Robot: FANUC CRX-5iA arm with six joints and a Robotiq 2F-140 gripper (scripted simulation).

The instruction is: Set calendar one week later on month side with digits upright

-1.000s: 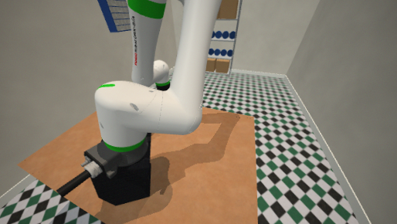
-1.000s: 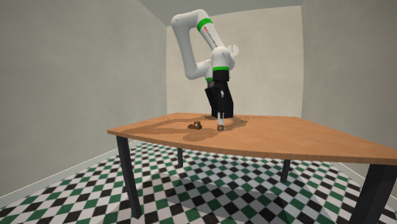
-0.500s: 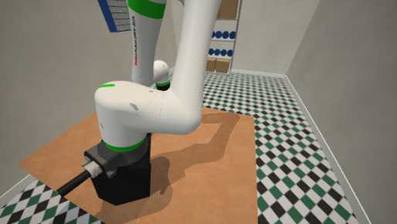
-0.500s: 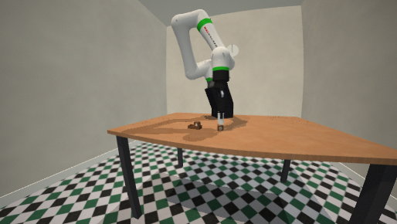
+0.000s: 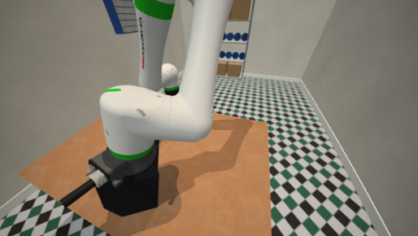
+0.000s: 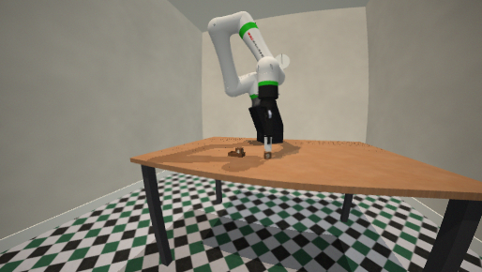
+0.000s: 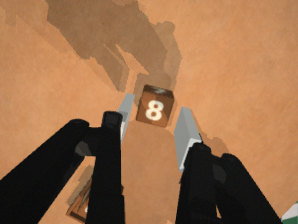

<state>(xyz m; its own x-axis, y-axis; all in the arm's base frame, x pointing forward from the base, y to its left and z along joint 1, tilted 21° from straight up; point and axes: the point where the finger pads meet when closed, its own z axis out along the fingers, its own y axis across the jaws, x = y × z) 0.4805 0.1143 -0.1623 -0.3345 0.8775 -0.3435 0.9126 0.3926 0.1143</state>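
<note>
Now: hand 6 cm above the brown cube. The rest, counted from my hand: brown calendar tray 1 cm ahead, 16 cm to the right, 6 cm below.
</note>
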